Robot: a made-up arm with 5 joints. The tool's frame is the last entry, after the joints.
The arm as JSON. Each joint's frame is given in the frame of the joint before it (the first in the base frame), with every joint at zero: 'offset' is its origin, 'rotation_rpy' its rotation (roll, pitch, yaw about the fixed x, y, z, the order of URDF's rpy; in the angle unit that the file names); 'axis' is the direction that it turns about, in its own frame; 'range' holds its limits. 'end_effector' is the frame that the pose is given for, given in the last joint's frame.
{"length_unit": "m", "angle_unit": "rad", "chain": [
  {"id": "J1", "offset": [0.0, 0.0, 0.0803], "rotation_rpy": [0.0, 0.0, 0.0], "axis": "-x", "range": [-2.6, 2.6]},
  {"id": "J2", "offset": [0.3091, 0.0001, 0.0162], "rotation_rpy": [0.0, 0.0, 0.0], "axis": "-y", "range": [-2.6, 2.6]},
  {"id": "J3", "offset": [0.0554, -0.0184, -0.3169], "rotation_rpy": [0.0, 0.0, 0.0], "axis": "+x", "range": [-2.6, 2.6]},
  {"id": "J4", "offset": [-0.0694, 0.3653, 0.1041], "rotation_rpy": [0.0, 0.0, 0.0], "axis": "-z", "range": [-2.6, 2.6]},
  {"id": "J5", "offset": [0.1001, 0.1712, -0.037], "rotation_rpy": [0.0, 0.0, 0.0], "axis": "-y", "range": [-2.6, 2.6]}
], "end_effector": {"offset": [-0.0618, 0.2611, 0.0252], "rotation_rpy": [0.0, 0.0, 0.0]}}
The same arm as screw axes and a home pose.
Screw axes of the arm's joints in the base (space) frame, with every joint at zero. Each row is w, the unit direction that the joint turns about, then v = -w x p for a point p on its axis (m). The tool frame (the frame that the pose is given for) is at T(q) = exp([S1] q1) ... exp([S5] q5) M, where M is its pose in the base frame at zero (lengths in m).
S1 = (-1, 0, 0, 0, -0.0803, 0)
S2 = (0, -1, 0, 0.0965, 0, -0.3091)
S3 = (1, 0, 0, 0, -0.2204, 0.0183)
S4 = (0, 0, -1, -0.347, 0.2951, 0)
S5 = (0, -1, 0, -0.1533, 0, -0.3952)
M: xyz 0.3334 0.7793 -0.1281 (m) rpy 0 0 0 (deg, as in URDF)
Joint limits (deg, base to tool): -148.97..148.97 -148.97..148.97 -148.97..148.97 -148.97..148.97 -148.97..148.97

